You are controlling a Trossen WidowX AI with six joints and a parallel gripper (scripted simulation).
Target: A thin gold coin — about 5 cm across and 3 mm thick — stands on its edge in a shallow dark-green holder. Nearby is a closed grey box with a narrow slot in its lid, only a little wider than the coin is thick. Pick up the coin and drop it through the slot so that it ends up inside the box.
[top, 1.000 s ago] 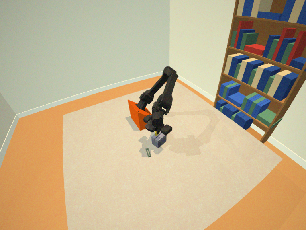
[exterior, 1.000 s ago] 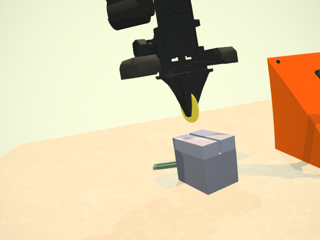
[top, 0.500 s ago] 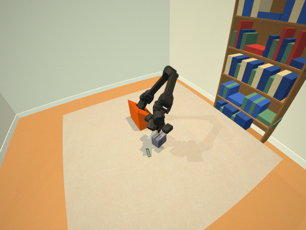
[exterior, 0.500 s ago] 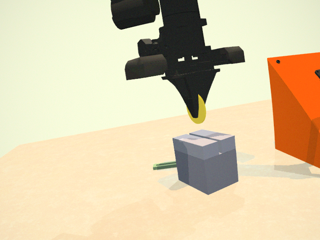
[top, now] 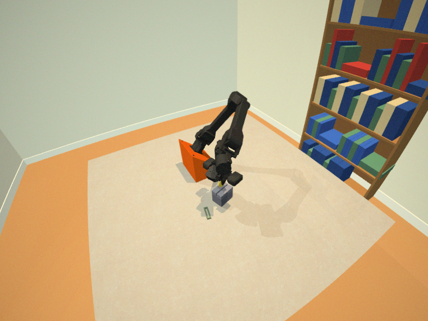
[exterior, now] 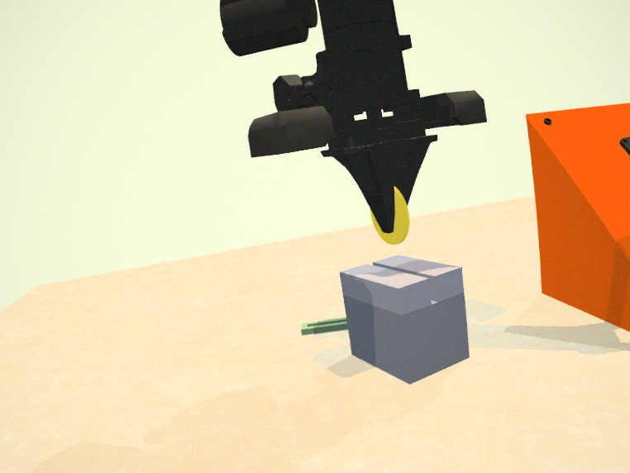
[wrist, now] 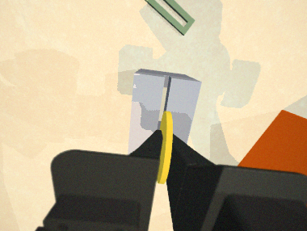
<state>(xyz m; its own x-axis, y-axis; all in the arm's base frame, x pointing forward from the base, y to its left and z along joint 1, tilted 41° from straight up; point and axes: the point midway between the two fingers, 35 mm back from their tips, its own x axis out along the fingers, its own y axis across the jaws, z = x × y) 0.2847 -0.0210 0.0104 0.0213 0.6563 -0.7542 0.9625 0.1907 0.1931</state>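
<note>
Now: the coin 1 cm above my gripper tip.
</note>
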